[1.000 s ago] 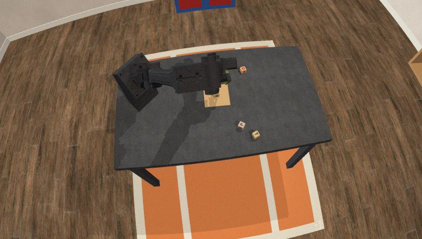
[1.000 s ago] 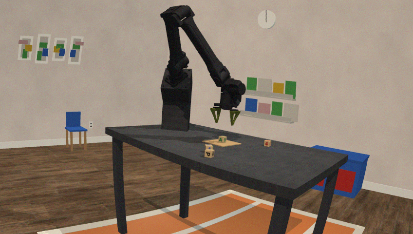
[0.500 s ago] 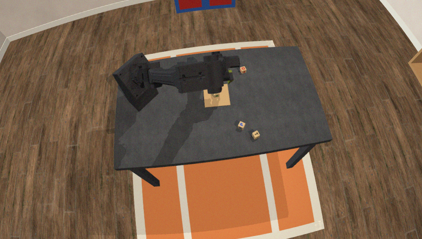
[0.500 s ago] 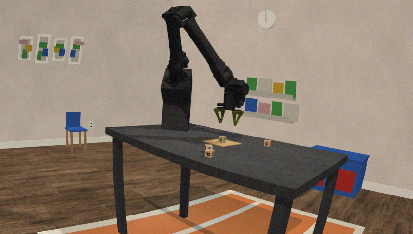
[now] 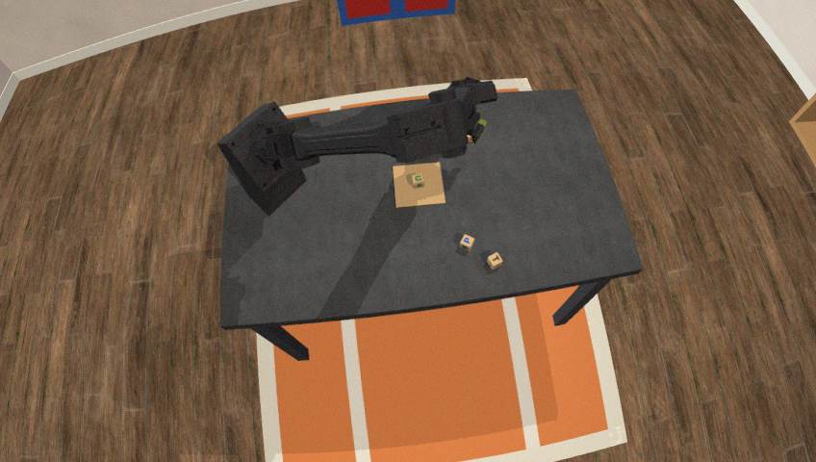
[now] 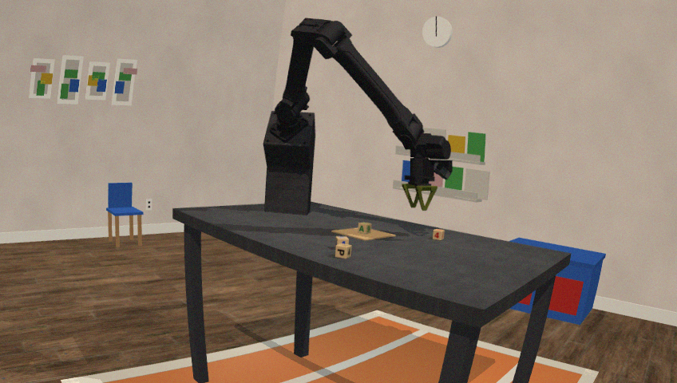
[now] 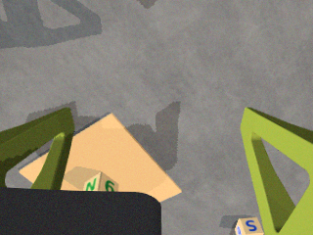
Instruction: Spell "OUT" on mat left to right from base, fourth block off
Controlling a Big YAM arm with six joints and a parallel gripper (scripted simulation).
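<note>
My gripper is now 60 mm short of the O block, 40 mm to the right of it and 90 mm above it. Round my hand: green-lettered block (150 mm behind, 50 mm to the right, 80 mm below); then P block (110 mm behind, 280 mm to the right, 90 mm below); then tan mat (150 mm behind, 50 mm to the right, 100 mm below).
</note>
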